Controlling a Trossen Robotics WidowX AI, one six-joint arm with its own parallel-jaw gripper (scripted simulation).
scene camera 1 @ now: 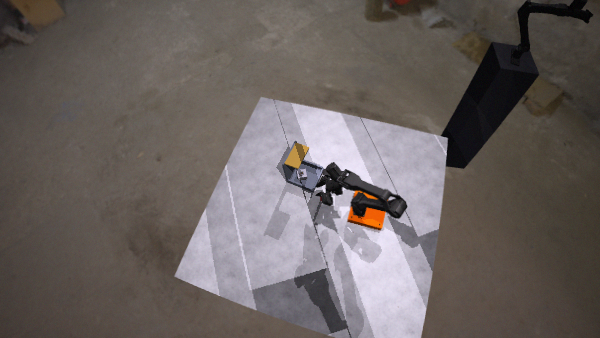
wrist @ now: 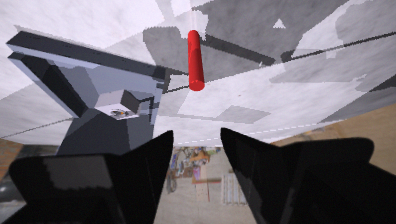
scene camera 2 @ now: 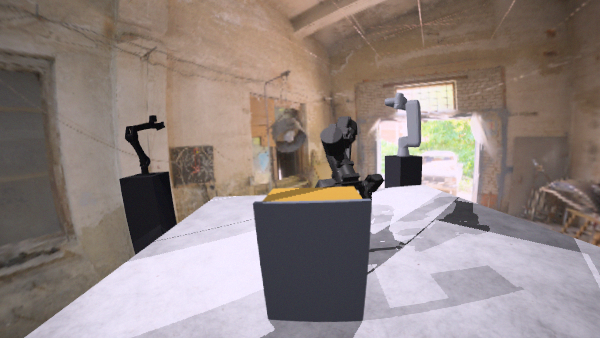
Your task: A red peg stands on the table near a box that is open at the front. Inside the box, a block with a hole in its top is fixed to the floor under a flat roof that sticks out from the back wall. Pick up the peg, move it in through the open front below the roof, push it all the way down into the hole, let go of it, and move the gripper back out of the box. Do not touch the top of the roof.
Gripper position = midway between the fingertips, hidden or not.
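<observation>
The gripper (scene camera 2: pixel 362 215) is visible, in the wrist view (wrist: pixel 197 133) as well. Things present: a back wall (wrist: pixel 94 132) and a red peg (wrist: pixel 196 77). Scene camera 2 does not show the red peg, hidden by the back wall.
</observation>
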